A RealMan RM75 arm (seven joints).
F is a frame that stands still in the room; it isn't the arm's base.
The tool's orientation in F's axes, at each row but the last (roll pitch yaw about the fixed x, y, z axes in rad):
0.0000 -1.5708 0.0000
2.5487 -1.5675 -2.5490
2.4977 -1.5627 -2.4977
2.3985 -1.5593 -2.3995
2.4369 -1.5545 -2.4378
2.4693 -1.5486 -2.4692
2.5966 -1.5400 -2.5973
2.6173 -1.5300 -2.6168
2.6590 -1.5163 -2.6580
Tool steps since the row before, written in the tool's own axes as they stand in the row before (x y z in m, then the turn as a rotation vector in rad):
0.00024 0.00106 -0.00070 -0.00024 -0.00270 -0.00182
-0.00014 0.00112 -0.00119 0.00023 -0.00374 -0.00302
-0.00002 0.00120 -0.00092 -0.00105 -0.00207 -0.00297
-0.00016 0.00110 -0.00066 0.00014 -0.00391 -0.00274
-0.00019 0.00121 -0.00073 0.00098 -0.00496 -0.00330
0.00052 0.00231 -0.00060 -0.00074 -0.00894 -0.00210
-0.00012 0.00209 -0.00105 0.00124 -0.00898 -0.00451
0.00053 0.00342 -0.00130 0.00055 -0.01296 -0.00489
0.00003 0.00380 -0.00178 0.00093 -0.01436 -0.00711
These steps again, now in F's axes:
0.00070 0.00106 0.00024 0.00182 -0.00270 -0.00024
0.00119 0.00112 -0.00013 0.00302 -0.00374 0.00023
0.00092 0.00120 -0.00001 0.00298 -0.00206 -0.00104
0.00066 0.00110 -0.00015 0.00273 -0.00391 0.00013
0.00073 0.00121 -0.00017 0.00328 -0.00497 0.00097
0.00059 0.00230 0.00056 0.00211 -0.00893 -0.00083
0.00105 0.00209 -0.00006 0.00447 -0.00900 0.00121
0.00128 0.00341 0.00065 0.00488 -0.01297 0.00046
0.00177 0.00380 0.00021 0.00708 -0.01438 0.00091

